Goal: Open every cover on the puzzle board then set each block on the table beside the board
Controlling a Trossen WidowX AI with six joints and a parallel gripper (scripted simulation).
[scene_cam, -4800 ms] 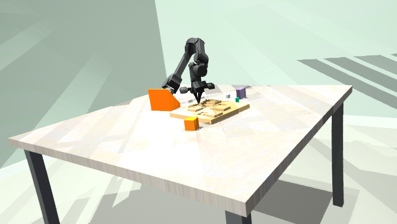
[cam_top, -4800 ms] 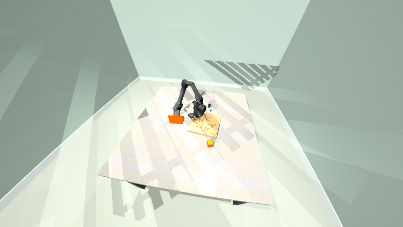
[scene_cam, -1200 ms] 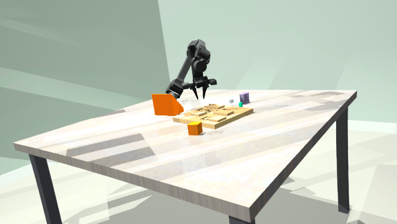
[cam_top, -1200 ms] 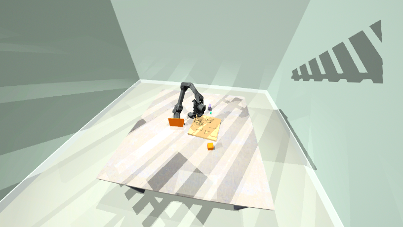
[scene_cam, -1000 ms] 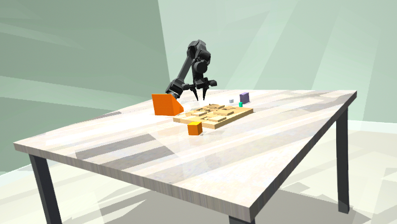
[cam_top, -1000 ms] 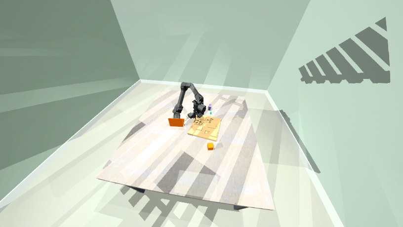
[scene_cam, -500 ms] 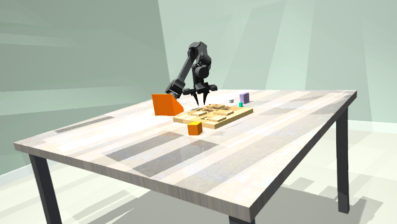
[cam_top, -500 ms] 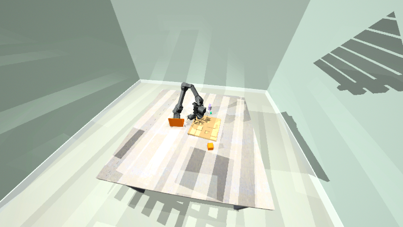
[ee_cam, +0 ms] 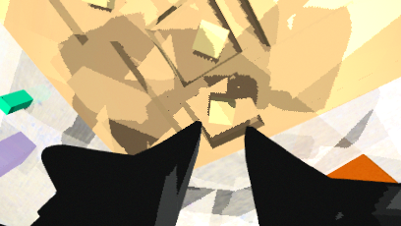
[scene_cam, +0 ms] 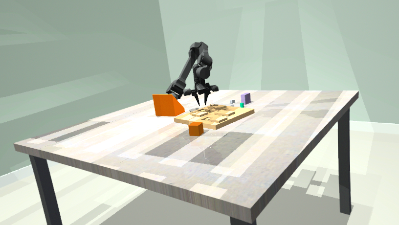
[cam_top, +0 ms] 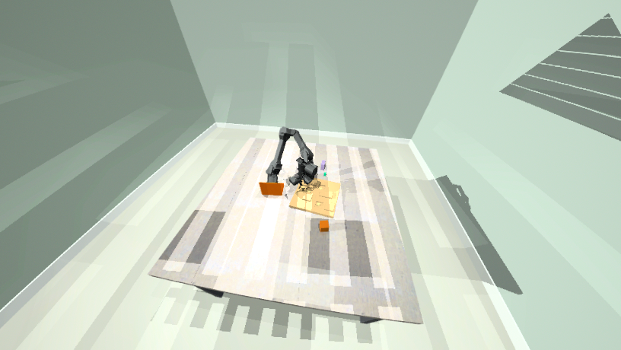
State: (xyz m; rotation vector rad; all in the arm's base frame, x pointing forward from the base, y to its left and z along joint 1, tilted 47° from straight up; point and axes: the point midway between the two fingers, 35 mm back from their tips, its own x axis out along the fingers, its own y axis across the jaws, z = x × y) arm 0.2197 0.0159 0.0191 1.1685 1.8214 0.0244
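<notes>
My gripper tip is now 150 mm short of the green block, 170 mm to the right of it and 30 mm above it. From my gripper tip the other things lie so: grey block: 40 mm ahead, 250 mm to the left, 40 mm below; purple block: 130 mm ahead, 260 mm to the left, 20 mm below; orange cube: 170 mm ahead, 290 mm to the right, 20 mm below.
</notes>
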